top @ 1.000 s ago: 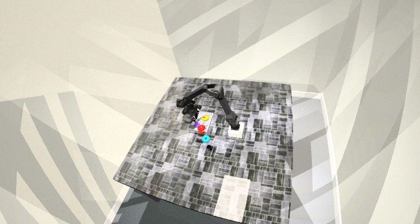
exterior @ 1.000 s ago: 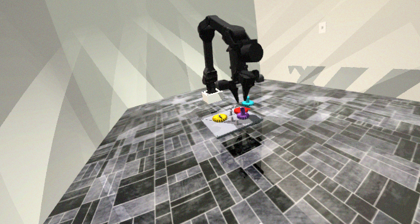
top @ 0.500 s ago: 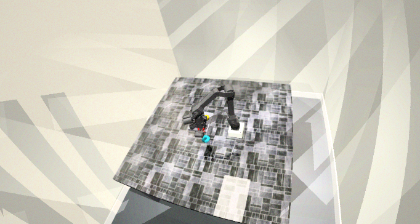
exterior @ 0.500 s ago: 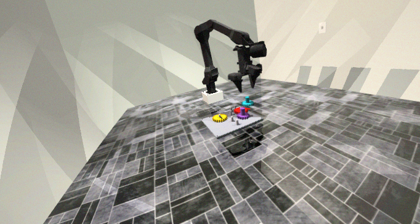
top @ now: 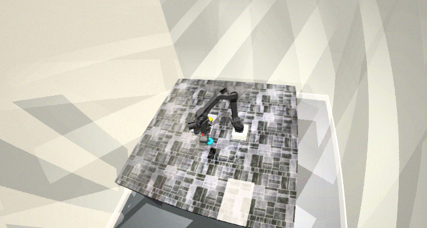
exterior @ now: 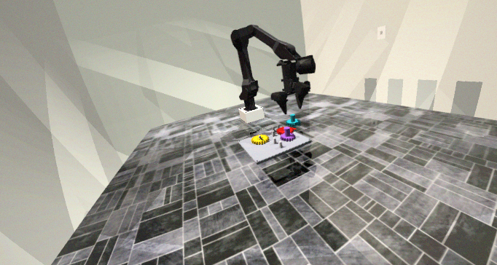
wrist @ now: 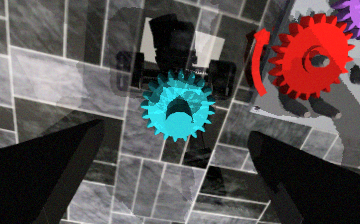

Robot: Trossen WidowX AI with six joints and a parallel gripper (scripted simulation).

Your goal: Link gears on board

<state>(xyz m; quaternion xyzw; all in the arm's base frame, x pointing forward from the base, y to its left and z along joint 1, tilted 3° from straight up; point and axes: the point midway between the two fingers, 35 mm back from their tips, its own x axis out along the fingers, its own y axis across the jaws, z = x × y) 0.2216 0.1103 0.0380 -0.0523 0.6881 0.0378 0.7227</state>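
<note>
Now: the teal gear 4 cm below my gripper tip. From my gripper tip the other things lie so: red gear 6 cm ahead, 9 cm to the right, 4 cm below; purple gear 11 cm ahead, 12 cm to the right, 3 cm below; grey board 9 cm ahead, 17 cm to the right, 5 cm below.
</note>
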